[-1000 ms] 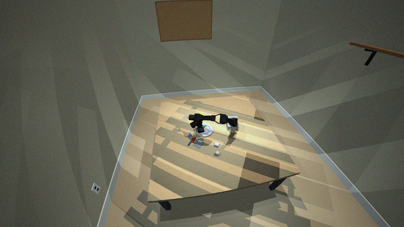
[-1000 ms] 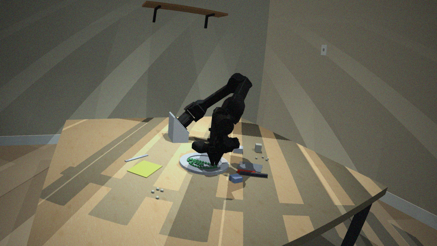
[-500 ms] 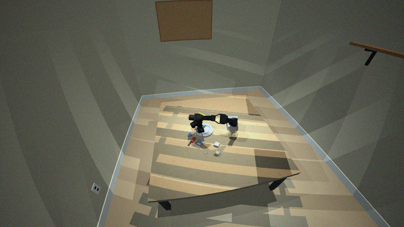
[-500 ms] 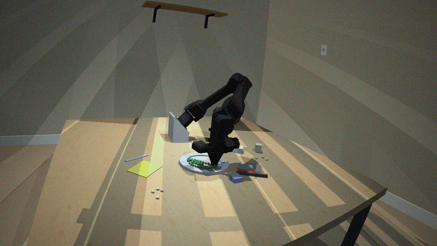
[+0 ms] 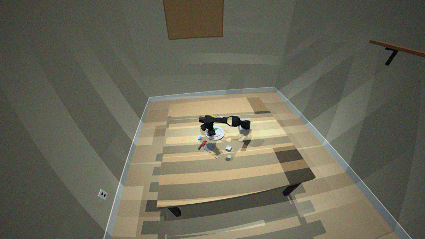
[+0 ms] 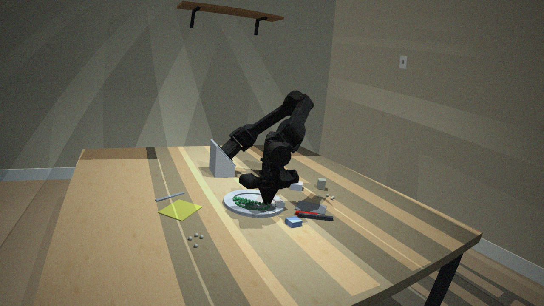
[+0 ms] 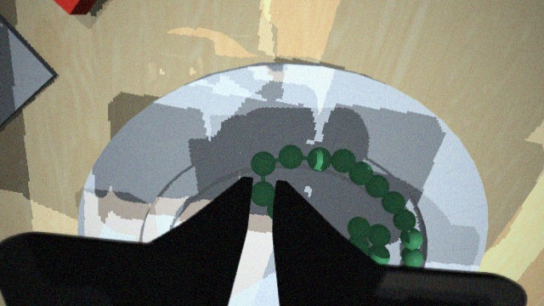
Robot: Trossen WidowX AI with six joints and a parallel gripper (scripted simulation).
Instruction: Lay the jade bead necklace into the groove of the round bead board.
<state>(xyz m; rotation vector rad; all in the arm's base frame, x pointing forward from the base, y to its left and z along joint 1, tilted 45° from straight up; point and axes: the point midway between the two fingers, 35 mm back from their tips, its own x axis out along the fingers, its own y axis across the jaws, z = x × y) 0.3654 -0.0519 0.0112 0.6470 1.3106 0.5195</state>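
Right now the round grey bead board is 5 cm behind my gripper tip, 1 cm to the right of it and 1 cm below it. From my gripper tip the other things lie so: grey plate: 4 cm ahead, 15 cm to the left, 2 cm below; blue block: 12 cm ahead, 2 cm to the left, 1 cm below; red and black pen: 10 cm ahead, 10 cm to the left, 1 cm below.
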